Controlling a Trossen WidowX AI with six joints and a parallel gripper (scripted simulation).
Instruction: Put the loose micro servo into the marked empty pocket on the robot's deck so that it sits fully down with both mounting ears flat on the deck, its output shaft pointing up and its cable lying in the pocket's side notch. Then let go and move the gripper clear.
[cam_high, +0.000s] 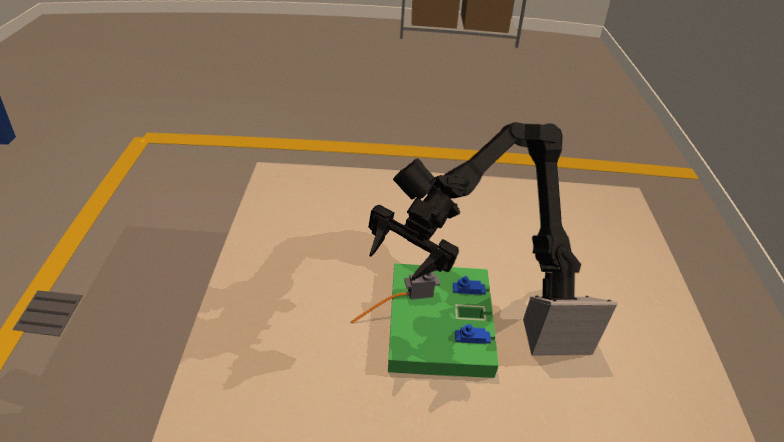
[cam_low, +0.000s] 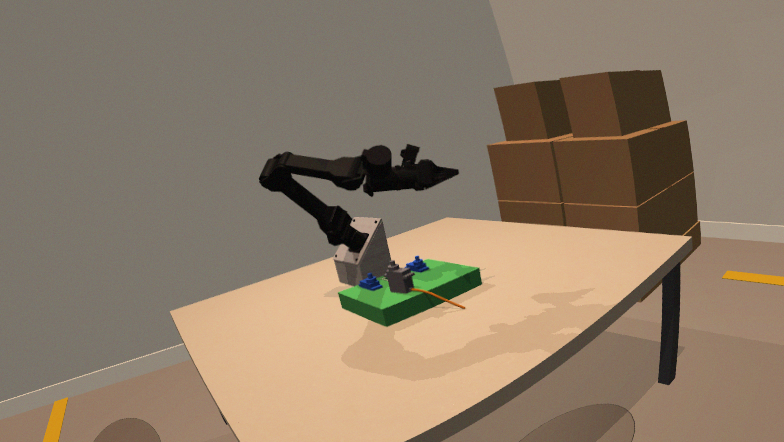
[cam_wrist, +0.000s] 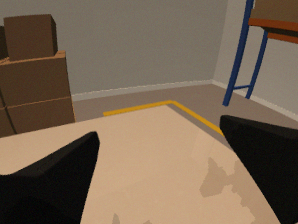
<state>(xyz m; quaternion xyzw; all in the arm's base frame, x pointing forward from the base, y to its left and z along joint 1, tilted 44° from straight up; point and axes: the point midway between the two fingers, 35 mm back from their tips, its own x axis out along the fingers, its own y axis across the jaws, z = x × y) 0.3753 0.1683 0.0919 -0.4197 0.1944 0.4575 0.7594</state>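
Right now the green deck is 280 mm below my gripper tip, 120 mm to the right of it and 90 mm behind it.
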